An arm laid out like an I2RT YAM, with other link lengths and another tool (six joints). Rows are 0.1 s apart.
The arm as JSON. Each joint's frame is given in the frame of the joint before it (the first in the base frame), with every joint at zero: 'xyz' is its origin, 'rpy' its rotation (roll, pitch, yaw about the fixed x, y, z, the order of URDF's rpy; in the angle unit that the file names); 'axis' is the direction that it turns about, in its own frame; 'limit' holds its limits. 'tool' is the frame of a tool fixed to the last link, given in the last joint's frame.
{
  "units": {
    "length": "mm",
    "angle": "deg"
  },
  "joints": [
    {
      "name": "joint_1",
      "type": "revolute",
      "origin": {
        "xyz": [
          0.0,
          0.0,
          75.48
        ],
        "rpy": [
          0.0,
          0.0,
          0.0
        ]
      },
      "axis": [
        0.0,
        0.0,
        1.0
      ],
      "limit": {
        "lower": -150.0,
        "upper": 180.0
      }
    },
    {
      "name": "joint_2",
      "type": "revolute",
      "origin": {
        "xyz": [
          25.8,
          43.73,
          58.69
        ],
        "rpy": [
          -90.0,
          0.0,
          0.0
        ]
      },
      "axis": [
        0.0,
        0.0,
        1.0
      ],
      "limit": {
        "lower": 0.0,
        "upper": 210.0
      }
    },
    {
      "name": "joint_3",
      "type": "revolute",
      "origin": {
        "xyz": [
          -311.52,
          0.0,
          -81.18
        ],
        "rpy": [
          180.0,
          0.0,
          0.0
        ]
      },
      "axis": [
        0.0,
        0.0,
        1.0
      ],
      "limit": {
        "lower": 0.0,
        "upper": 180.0
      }
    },
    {
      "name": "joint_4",
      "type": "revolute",
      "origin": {
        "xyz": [
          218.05,
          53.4,
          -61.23
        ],
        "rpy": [
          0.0,
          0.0,
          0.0
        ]
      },
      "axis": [
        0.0,
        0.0,
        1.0
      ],
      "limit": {
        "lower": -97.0,
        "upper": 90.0
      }
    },
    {
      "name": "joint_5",
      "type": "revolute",
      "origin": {
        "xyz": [
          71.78,
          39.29,
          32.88
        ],
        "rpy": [
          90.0,
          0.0,
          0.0
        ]
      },
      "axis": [
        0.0,
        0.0,
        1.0
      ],
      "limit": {
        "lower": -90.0,
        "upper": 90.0
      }
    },
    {
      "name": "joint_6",
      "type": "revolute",
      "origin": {
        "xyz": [
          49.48,
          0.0,
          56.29
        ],
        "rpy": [
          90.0,
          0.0,
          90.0
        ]
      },
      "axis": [
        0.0,
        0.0,
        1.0
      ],
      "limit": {
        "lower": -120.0,
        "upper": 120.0
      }
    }
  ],
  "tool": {
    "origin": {
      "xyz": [
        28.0,
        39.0,
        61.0
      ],
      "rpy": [
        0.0,
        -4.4,
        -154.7
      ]
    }
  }
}
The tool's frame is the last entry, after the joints.
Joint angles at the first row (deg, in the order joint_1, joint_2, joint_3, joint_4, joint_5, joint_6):
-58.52, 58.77, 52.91, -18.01, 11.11, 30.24
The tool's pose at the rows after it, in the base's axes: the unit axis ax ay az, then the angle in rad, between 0 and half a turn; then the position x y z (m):
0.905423, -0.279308, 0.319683, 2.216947, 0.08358, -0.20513, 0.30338
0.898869, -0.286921, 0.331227, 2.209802, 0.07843, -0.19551, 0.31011
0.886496, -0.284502, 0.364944, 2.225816, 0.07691, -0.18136, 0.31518
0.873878, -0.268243, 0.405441, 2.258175, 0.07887, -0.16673, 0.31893
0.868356, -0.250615, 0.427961, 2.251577, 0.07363, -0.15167, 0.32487
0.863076, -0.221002, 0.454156, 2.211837, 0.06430, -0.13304, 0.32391
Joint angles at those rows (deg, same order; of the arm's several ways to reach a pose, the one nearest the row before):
-58.53, 57.39, 53.05, -18.79, 11.85, 30.80
-58.53, 54.87, 53.55, -20.64, 11.93, 31.71
-58.54, 51.33, 53.18, -21.79, 9.42, 33.41
-58.53, 47.96, 52.60, -22.44, 5.20, 34.87
-58.61, 44.16, 52.72, -24.16, 3.05, 34.28
-58.80, 38.07, 50.39, -24.21, 0.90, 32.00

